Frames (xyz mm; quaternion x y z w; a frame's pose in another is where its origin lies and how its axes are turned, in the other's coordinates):
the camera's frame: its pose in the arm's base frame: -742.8 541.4 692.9 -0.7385 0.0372 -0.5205 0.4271
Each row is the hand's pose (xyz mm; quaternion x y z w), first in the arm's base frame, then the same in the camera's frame.
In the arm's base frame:
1: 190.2 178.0 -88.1 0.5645 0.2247 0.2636 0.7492
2: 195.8 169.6 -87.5 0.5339 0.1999 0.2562 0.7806
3: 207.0 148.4 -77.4 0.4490 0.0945 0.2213 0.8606
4: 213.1 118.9 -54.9 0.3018 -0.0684 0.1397 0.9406
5: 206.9 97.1 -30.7 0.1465 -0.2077 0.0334 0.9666
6: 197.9 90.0 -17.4 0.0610 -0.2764 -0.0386 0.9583
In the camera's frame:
1: 30.9 1116.2 604.7 -0.6676 -0.1672 -0.6895 0.2257
2: 38.1 1123.3 604.1 -0.6909 -0.1450 -0.6832 0.1868
3: 61.2 1134.3 599.6 -0.7698 -0.0786 -0.6289 0.0757
4: 95.3 1140.3 584.9 0.8539 -0.0103 0.5099 0.1036
5: 121.2 1135.5 564.8 0.8832 -0.0731 0.3694 0.2795
6: 130.5 1127.5 552.1 0.8790 -0.0934 0.2805 0.3740

